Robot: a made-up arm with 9 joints.
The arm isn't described. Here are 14 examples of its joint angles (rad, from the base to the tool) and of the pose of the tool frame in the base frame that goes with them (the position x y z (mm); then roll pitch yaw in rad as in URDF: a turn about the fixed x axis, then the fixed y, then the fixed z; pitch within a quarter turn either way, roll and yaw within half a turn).
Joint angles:
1: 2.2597 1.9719 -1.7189 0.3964 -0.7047 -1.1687 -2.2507 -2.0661 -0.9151
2: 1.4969 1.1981 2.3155 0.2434 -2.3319 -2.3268 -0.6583 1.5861 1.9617
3: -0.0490 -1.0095 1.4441 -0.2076 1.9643 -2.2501 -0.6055 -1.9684 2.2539
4: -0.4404 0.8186 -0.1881 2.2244 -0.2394 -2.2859 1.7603 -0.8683 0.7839
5: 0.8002 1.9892 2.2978 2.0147 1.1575 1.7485 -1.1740 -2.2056 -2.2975
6: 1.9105 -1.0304 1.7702 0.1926 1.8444 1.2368 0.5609 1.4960 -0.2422
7: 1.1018 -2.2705 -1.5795 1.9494 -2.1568 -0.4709 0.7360 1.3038 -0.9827
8: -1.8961 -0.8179 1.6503 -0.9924 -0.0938 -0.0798 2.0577 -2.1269 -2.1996
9: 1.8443 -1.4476 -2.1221 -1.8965 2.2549 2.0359 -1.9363 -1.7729 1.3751
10: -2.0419 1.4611 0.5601 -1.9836 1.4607 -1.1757 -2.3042 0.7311 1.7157
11: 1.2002 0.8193 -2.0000 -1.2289 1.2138 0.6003 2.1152 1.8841 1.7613
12: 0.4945 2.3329 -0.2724 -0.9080 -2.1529 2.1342 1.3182 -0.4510 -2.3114
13: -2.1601 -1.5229 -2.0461 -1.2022 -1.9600 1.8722 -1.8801 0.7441 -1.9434
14: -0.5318 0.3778 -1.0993 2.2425 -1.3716 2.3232 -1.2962 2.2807 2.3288
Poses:
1: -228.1 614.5 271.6 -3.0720 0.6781 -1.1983
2: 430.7 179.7 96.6 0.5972 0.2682 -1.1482
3: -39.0 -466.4 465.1 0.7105 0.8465 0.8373
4: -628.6 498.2 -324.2 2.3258 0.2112 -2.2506
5: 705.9 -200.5 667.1 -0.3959 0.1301 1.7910
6: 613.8 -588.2 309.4 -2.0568 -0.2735 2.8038
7: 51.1 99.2 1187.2 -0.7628 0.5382 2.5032
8: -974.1 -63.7 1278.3 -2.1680 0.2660 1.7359
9: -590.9 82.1 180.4 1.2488 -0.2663 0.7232
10: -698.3 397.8 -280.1 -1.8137 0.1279 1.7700
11: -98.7 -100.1 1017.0 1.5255 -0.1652 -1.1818
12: 283.7 -281.5 -907.2 1.2405 -0.9201 -0.7190
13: -495.6 -240.2 -148.8 2.1855 -0.7438 1.4254
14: -233.9 44.8 -117.3 -1.8041 0.5137 -1.7333
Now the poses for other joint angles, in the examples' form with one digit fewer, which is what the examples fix.
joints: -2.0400 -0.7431 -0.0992 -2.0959 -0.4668 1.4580 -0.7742 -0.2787 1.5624
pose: -399 129 829 1.114 1.009 0.754
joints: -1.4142 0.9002 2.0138 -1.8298 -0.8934 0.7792 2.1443 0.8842 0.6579
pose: -115 687 836 -0.618 -0.430 -1.009
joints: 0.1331 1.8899 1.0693 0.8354 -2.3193 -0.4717 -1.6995 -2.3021 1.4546
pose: 206 80 -241 -2.996 -0.930 -1.317
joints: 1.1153 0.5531 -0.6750 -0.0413 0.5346 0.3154 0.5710 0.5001 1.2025
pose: -624 240 591 0.908 0.049 -0.218
